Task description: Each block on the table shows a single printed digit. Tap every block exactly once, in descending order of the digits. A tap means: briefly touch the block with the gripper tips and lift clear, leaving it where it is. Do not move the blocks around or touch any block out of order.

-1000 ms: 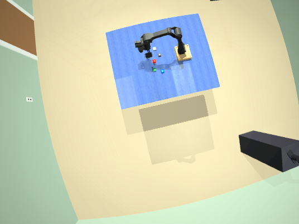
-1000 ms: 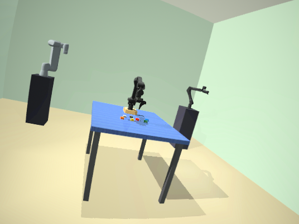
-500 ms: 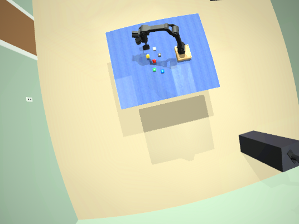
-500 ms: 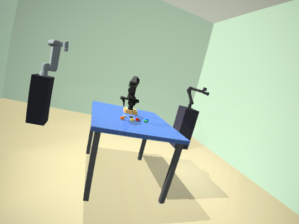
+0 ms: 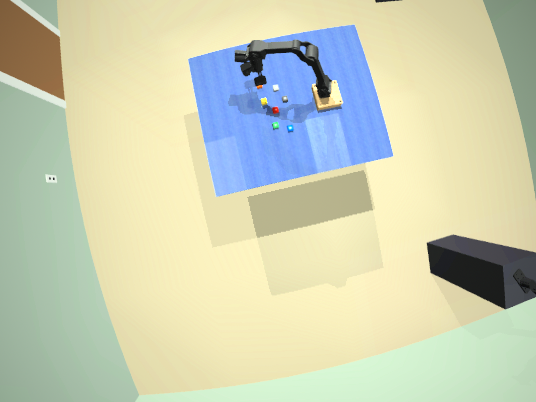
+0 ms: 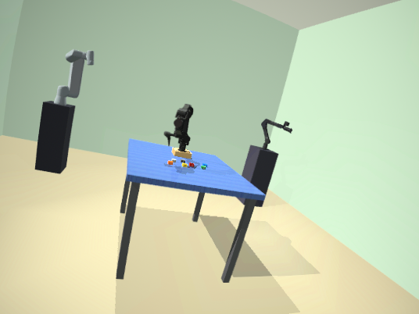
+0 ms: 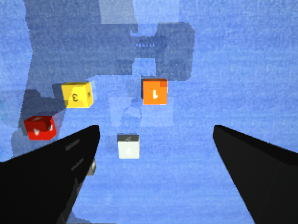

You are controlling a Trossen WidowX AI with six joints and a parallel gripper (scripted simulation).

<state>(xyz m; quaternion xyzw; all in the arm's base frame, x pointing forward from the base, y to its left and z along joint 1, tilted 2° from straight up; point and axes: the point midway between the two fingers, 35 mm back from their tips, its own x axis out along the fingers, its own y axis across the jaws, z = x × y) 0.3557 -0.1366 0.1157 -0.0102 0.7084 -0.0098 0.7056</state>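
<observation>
Right now the green block is 26 cm to the left of my gripper tip, 12 cm below it and 4 cm behind it. Also, from my gripper tip: dark grey block 13 cm behind, 12 cm to the left, 12 cm below; yellow block 12 cm below, 11 cm to the left, 1 cm behind; orange block 12 cm below.
</observation>
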